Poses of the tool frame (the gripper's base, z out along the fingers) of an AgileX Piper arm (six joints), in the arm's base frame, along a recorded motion.
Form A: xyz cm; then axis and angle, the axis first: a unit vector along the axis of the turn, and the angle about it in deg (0 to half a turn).
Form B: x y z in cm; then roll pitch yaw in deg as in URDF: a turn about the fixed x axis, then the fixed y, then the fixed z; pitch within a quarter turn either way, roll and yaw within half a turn. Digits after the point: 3 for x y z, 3 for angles.
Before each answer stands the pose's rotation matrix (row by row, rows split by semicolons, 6 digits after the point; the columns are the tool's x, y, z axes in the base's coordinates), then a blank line. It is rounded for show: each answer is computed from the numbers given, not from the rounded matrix.
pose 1, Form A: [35.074 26.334 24.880 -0.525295 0.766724 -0.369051 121.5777]
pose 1, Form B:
-0.103225 -0.299256 0.948573; -0.928068 0.372051 0.016381; -0.357819 -0.878649 -0.316135

[35.074 26.334 24.880 -109.789 20.966 -96.347]
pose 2, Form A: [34.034 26.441 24.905 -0.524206 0.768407 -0.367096 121.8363]
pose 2, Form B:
-0.107751 -0.303410 0.946748; -0.927149 0.374413 0.014470; -0.358865 -0.876218 -0.321650

[34.034 26.441 24.905 -110.158 21.031 -96.629]
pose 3, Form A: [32.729 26.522 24.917 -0.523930 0.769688 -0.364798 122.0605]
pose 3, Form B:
-0.110602 -0.308158 0.944884; -0.926482 0.376070 0.014201; -0.359719 -0.873848 -0.327097

[32.729 26.522 24.917 -110.522 21.083 -96.808]
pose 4, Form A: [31.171 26.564 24.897 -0.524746 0.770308 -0.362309 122.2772]
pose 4, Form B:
-0.111612 -0.313751 0.942923; -0.926396 0.376229 0.015532; -0.359628 -0.871787 -0.332649

[31.171 26.564 24.897 -110.885 21.077 -96.870]
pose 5, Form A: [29.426 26.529 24.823 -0.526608 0.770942 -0.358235 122.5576]
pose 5, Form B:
-0.111594 -0.322525 0.939960; -0.926402 0.376053 0.019049; -0.359619 -0.868655 -0.340753

[29.426 26.529 24.823 -111.419 21.077 -96.869]
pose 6, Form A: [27.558 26.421 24.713 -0.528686 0.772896 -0.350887 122.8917]
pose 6, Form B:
-0.111755 -0.335882 0.935251; -0.925161 0.378719 0.025462; -0.362749 -0.862412 -0.353069

[27.558 26.421 24.713 -112.264 21.269 -96.888]
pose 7, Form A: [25.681 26.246 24.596 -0.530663 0.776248 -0.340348 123.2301]
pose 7, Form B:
-0.112081 -0.352969 0.928898; -0.922355 0.384762 0.034914; -0.369728 -0.852860 -0.368687

[25.681 26.246 24.596 -113.379 21.699 -96.928]
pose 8, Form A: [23.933 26.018 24.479 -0.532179 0.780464 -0.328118 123.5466]
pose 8, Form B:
-0.112892 -0.371408 0.921581; -0.918339 0.393120 0.045937; -0.379354 -0.841138 -0.385458

[23.933 26.018 24.479 -114.620 22.294 -97.008]
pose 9, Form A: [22.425 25.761 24.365 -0.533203 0.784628 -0.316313 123.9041]
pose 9, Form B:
-0.114912 -0.389201 0.913957; -0.914263 0.401244 0.055915; -0.388482 -0.829172 -0.401940

[22.425 25.761 24.365 -115.862 22.860 -97.164]
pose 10, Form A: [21.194 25.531 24.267 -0.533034 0.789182 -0.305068 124.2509]
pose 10, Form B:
-0.118782 -0.405253 0.906455; -0.909580 0.410518 0.064341; -0.398190 -0.816851 -0.417372

[21.194 25.531 24.267 -117.065 23.465 -97.440]
